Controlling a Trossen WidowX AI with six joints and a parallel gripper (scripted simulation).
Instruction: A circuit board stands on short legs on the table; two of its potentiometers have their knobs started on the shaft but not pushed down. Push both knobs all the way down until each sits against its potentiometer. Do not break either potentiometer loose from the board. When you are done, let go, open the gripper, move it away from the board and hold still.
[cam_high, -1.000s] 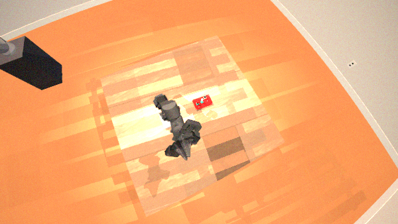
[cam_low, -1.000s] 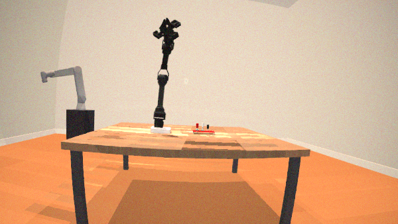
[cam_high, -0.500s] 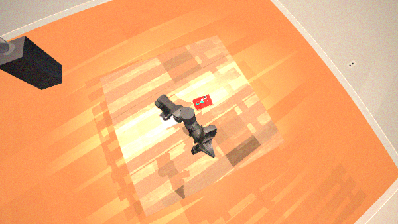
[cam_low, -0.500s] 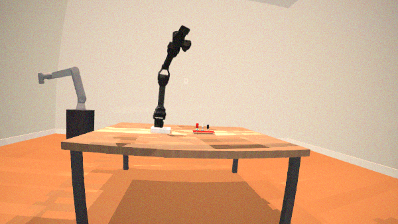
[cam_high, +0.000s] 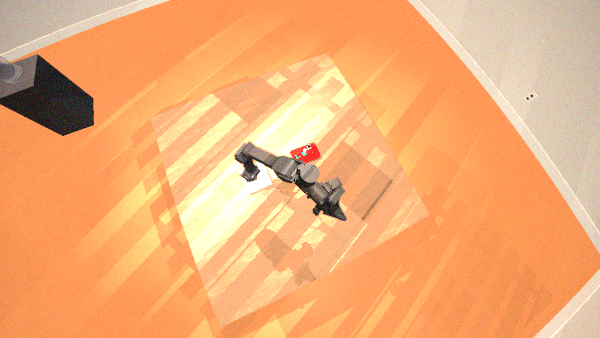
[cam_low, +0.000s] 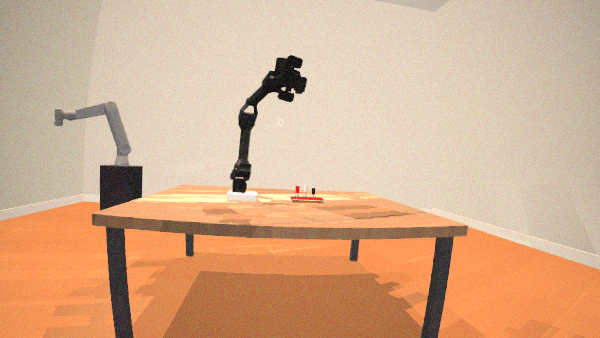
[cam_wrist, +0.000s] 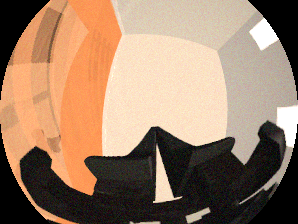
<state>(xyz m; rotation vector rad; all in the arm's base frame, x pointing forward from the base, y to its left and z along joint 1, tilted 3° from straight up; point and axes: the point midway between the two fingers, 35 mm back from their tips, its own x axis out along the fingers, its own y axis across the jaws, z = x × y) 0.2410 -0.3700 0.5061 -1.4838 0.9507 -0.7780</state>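
Right now my gripper tip is 47 cm above the red knob, 43 cm to the right of it and 1 cm short of it. Also, from my gripper tip: black knob (47 cm to the left, 47 cm below, 10 cm ahead).
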